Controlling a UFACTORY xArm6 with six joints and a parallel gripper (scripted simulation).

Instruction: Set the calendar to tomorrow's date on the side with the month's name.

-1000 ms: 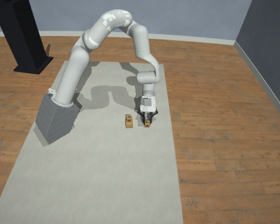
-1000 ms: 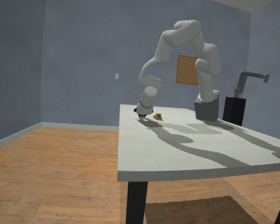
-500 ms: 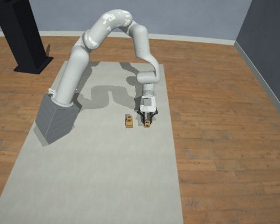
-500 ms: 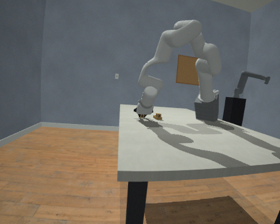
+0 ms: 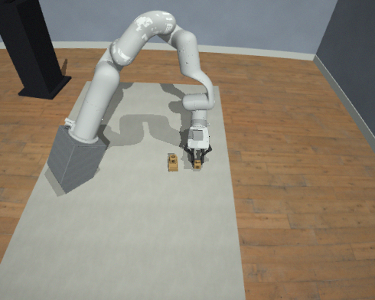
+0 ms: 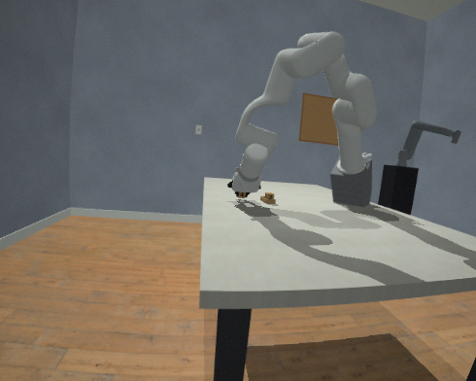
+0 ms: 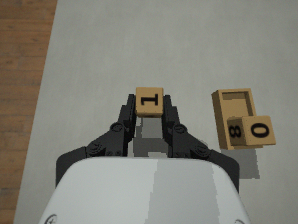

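Now: hand 110 mm past the wooden calendar tray, 20 mm to the left of it and 30 mm above it. The rest, counted from my hand: wooden digit cube: 20 mm to the right, 10 mm below.
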